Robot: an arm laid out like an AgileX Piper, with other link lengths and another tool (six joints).
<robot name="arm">
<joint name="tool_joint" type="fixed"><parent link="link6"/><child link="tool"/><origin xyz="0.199 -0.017 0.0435" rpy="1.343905 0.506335 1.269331"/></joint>
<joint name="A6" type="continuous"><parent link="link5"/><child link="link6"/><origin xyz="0.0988 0 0.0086"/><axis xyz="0.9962 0 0.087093"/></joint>
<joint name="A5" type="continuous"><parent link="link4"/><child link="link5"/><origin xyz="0 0 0"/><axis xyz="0 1 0"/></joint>
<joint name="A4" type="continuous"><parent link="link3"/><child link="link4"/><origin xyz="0.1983 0 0.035"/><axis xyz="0.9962 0 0.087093"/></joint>
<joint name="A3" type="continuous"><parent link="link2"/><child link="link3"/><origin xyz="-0.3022 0 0.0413"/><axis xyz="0 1 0"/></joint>
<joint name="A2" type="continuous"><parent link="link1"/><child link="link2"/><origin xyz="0 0 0"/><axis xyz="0 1 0"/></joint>
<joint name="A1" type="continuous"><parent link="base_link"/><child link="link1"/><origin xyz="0 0 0.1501"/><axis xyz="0 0 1"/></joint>
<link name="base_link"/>
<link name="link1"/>
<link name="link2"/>
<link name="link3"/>
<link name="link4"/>
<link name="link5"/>
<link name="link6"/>
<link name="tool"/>
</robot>
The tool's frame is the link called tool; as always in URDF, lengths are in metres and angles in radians. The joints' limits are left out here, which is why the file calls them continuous.
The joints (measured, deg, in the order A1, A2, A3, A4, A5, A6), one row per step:
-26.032 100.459 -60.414 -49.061 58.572 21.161
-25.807 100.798 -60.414 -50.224 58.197 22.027
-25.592 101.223 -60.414 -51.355 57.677 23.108
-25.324 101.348 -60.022 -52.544 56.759 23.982
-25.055 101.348 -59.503 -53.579 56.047 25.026
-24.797 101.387 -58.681 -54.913 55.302 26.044
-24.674 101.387 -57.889 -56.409 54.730 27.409
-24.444 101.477 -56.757 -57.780 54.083 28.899
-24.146 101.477 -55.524 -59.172 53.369 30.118
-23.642 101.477 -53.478 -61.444 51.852 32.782
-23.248 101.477 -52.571 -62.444 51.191 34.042
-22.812 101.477 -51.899 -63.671 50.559 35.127
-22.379 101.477 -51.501 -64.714 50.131 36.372
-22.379 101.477 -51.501 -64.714 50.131 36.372
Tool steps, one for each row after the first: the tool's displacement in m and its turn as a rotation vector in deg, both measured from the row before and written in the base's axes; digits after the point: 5 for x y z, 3 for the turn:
0.00366 -0.00291 0.00136 -0.824 -0.117 0.477
0.00432 -0.00274 0.00067 -0.767 -0.312 0.396
0.00511 -0.00155 0.00048 -0.649 -0.386 0.908
0.00335 -0.00073 0.00043 -0.564 -0.402 0.579
0.00238 -0.00073 -0.00033 -0.594 -0.007 0.808
0.00106 -0.00177 0.00071 -0.789 -0.137 0.438
0.00027 -0.00003 -0.00179 -0.482 0.059 0.458
0.00078 0.00069 -0.00188 -0.401 0.205 0.804
0.00284 0.00193 -0.00380 -0.500 -0.373 1.141
0.00219 0.00175 -0.00180 -0.178 -0.222 0.629
0.00401 0.00105 -0.00028 -0.383 -0.233 0.945
0.00407 0.00069 0.00072 -0.434 -0.525 0.585
0.00000 0.00000 0.00000 0.000 0.000 0.000

